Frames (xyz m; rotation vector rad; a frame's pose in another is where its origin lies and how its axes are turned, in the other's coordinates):
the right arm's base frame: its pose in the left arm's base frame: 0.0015 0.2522 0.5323 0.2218 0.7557 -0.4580
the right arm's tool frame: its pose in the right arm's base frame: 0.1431 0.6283 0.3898 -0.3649 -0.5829 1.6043
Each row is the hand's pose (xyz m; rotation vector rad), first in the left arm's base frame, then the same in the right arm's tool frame.
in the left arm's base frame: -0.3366 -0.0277 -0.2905 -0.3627 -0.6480 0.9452
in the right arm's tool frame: -1.1965 0.4028 -0.8920 -0.8036 -0.1716 -0.0219
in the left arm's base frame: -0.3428 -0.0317 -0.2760 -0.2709 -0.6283 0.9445
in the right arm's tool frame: -1.2000 0.4092 -0.8774 -0.7196 -0.2011 -0.0354
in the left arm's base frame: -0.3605 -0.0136 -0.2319 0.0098 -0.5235 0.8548
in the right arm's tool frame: -1.1840 0.4403 -0.8406 -0.4504 -0.2670 -0.1625
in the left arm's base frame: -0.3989 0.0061 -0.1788 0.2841 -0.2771 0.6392
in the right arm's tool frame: -1.1742 0.4921 -0.7969 -0.1195 -0.2315 -0.4232
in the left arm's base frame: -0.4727 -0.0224 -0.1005 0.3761 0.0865 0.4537
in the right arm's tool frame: -1.2176 0.5592 -0.7194 0.1355 0.0021 -0.6554
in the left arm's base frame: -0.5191 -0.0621 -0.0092 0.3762 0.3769 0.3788
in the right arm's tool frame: -1.2559 0.5994 -0.6247 0.2887 0.2400 -0.7551
